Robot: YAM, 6 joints.
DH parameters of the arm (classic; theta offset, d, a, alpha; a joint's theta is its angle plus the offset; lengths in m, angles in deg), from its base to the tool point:
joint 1: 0 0.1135 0.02 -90
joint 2: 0 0 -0.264 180
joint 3: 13.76 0 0.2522 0
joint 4: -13.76 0 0.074 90
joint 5: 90 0 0 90
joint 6: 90 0.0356 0 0
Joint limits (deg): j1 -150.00..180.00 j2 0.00..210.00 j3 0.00..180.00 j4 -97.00..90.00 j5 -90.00..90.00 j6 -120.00..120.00
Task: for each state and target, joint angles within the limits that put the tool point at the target. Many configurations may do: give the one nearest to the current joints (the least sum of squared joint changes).
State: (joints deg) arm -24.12 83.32 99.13 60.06 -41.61 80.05
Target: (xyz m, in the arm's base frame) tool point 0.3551 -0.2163 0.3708
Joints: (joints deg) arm -34.63 103.41 78.18 55.54 -42.05 80.05
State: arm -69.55 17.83 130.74 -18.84 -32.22 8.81
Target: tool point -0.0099 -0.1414 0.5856
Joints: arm -99.96 61.97 103.54 -24.27 -24.42 8.81
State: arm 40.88 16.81 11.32 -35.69 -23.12 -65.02
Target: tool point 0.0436 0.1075 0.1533
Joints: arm 59.98 27.20 11.39 -26.96 -26.76 -65.02
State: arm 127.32 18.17 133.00 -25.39 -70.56 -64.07
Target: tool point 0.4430 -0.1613 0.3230
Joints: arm 164.22 0.00 135.72 -39.47 -77.17 -64.07
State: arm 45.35 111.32 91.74 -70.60 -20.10 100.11
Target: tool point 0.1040 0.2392 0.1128
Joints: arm 63.68 115.56 63.07 -78.37 -21.15 100.11
